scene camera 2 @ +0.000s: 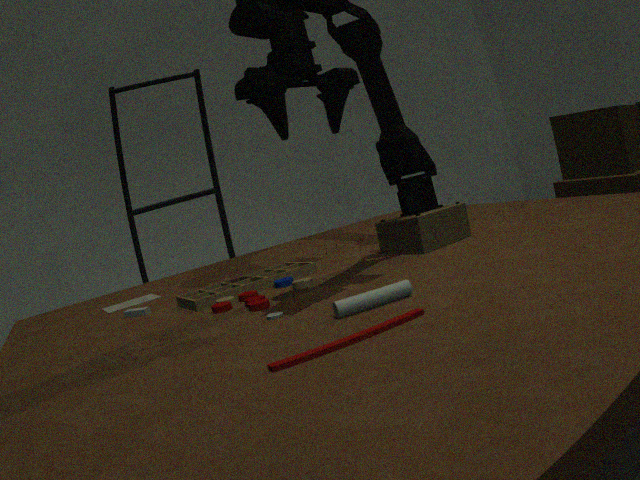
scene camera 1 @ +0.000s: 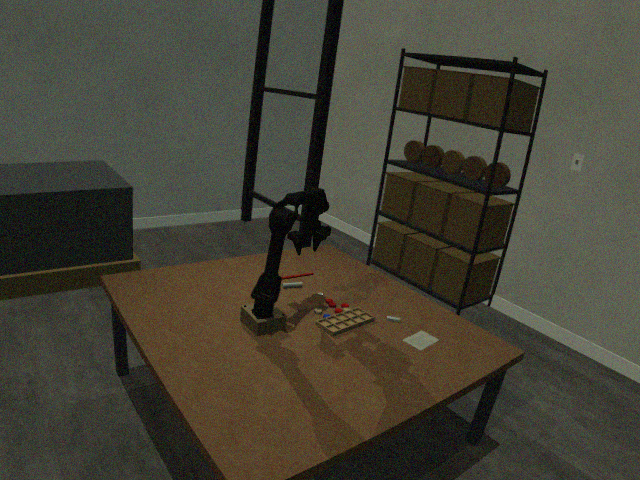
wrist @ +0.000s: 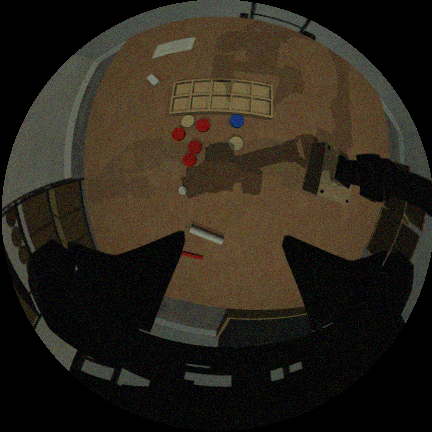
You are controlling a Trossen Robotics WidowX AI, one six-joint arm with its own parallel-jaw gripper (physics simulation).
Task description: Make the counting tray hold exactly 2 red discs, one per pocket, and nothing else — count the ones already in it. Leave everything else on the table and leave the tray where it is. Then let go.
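Observation:
The tan counting tray (scene camera 1: 354,326) (scene camera 2: 187,302) (wrist: 230,112) has two rows of pockets; I see no disc in any pocket in the wrist view. Several red discs lie on the table beside its long side: one red disc (wrist: 202,125) nearest the tray, one (wrist: 178,133) to its left, and two more, a red disc (wrist: 195,146) and a red disc (wrist: 189,160), close together farther from the tray. My gripper (scene camera 1: 307,251) (scene camera 2: 310,135) (wrist: 234,238) is open and empty, high above the table, away from the tray.
A blue disc (scene camera 2: 283,282) (wrist: 237,121) and two cream discs (wrist: 187,121) (wrist: 236,143) lie near the tray. A small white disc (wrist: 182,190), white cylinder (scene camera 2: 373,298) (wrist: 206,234), red stick (scene camera 2: 346,341) (wrist: 192,255), white block (wrist: 153,79) and pale square (scene camera 1: 420,339) (wrist: 174,47) lie around.

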